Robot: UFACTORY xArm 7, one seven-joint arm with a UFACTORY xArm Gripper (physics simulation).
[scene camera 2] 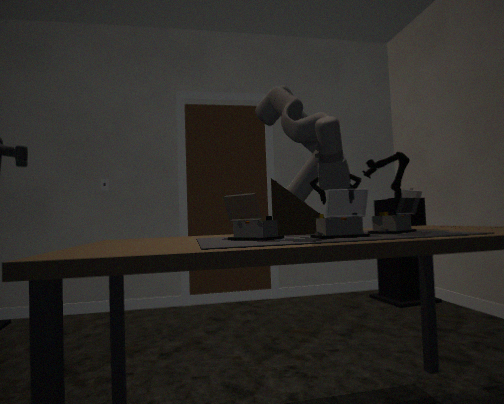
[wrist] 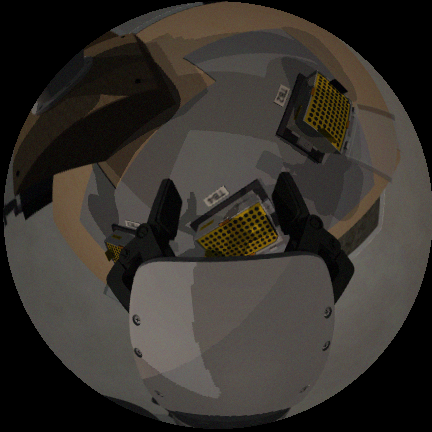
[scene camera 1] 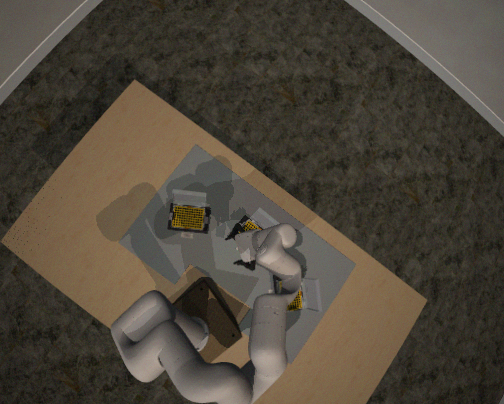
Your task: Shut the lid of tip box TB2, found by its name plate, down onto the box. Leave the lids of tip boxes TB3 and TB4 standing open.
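Seen in the pictures: gripper, between the fingertips: [scene camera 2: 337,202] [wrist: 225,185] [scene camera 1: 232,250]; arm's base, origin of its link: [scene camera 2: 293,197] [scene camera 1: 192,335].
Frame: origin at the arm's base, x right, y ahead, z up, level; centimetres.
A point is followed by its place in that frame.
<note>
Tip box TB2 [scene camera 1: 188,218] @(x -22.9, y 33.7, z -9.7 cm) [scene camera 2: 391,223] [wrist: 328,112] @(x -21.9, y 34.2, z -9.7 cm) holds a yellow tip rack. Its name plate [wrist: 281,95] @(x -20.1, y 28.0, z -15.3 cm) reads TB2 in the wrist view. Its clear lid [scene camera 1: 189,198] @(x -26.3, y 40.1, z -6.5 cm) [scene camera 2: 411,202] @(x -26.2, y 40.9, z -5.2 cm) stands open on the side away from the plate. The middle box [scene camera 1: 251,225] @(x -1.1, y 44.0, z -9.8 cm) [scene camera 2: 340,226] [wrist: 240,231] @(x 0.9, y 39.8, z -9.8 cm), whose plate seems to read TB4, has its lid [scene camera 1: 264,218] @(x 1.3, y 48.3, z -5.0 cm) [scene camera 2: 346,202] @(x 3.5, y 48.2, z -4.9 cm) open. The third box [scene camera 1: 295,301] @(x 29.1, y 27.6, z -9.8 cm) [scene camera 2: 255,229] [wrist: 115,249] @(x 25.9, y 25.5, z -9.7 cm) also has its lid [scene camera 1: 312,295] @(x 32.3, y 32.8, z -5.4 cm) [scene camera 2: 241,206] @(x 32.0, y 34.0, z -4.7 cm) open; its plate is unreadable. My gripper [scene camera 1: 239,248] @(x -3.0, y 32.0, z -4.0 cm) [scene camera 2: 337,199] @(x -3.0, y 32.0, z -4.0 cm) [wrist: 225,185] @(x -3.0, y 32.0, z -4.0 cm) is open and empty, close over the middle box's plate side, apart from TB2.
The boxes stand on a grey mat [scene camera 1: 197,155] @(x -34.2, y 57.4, z -15.4 cm) on the wooden table [scene camera 1: 90,175] @(x -66.2, y 27.5, z -15.8 cm) [scene camera 2: 125,247] @(x 66.7, y 30.7, z -15.8 cm). The brown arm base block [scene camera 1: 212,312] @(x 2.0, y 9.9, z -1.3 cm) [wrist: 95,110] @(x 0.4, y 14.6, z -4.0 cm) is on the plate side of the boxes. My arm partly covers the third box in the first scene view.
</note>
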